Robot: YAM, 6 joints.
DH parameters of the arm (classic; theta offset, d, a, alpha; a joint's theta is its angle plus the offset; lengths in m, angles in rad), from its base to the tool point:
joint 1: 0 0.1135 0.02 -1.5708
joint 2: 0 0 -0.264 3.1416
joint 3: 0.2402 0 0.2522 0
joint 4: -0.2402 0 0.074 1.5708
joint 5: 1.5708 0 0 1.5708
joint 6: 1.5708 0.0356 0 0
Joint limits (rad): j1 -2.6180..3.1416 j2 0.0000..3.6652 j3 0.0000..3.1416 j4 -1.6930..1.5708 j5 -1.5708..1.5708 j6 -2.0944..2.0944
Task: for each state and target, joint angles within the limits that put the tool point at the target. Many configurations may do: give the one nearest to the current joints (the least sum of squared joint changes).
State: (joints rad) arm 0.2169 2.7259 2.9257 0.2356 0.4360 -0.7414
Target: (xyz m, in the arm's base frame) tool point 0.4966 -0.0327 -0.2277
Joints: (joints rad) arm -0.0328 3.3784 2.3016 0.0188 0.4780 -0.7414
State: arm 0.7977 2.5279 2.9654 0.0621 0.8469 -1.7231
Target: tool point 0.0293 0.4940 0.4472
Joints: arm 1.5723 2.2479 2.5539 -0.3388 1.0049 -1.7231
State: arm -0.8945 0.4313 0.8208 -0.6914 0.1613 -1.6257
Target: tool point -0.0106 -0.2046 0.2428
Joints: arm -1.5786 1.0140 0.7180 -0.5440 0.2558 -1.6257
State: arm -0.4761 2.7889 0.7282 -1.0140 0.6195 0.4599
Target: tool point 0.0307 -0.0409 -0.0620
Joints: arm -0.5194 3.0462 0.6776 -0.9027 0.6055 0.4599
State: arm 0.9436 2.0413 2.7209 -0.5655 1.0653 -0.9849
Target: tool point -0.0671 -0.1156 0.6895
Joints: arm 0.8158 1.3359 3.1040 -0.3945 1.0209 -0.9849
